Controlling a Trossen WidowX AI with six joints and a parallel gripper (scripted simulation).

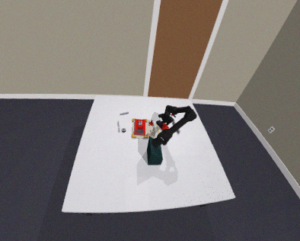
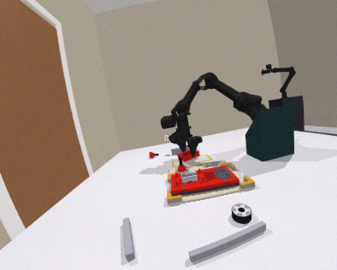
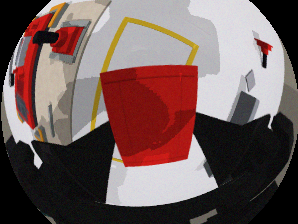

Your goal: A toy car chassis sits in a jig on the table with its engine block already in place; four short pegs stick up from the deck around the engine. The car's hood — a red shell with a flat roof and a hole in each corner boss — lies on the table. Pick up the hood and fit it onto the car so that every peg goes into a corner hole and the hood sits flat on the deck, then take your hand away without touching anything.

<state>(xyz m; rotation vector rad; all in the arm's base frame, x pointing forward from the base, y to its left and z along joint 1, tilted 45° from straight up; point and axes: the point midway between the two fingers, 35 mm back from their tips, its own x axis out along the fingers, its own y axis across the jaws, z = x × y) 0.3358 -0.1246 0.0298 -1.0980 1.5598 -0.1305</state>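
The grey engine block lies 250 mm to the left of my gripper tip. Round my gripper tip: black wheel: 100 mm behind, 400 mm to the left, 10 mm below; then red hood: 10 mm above.
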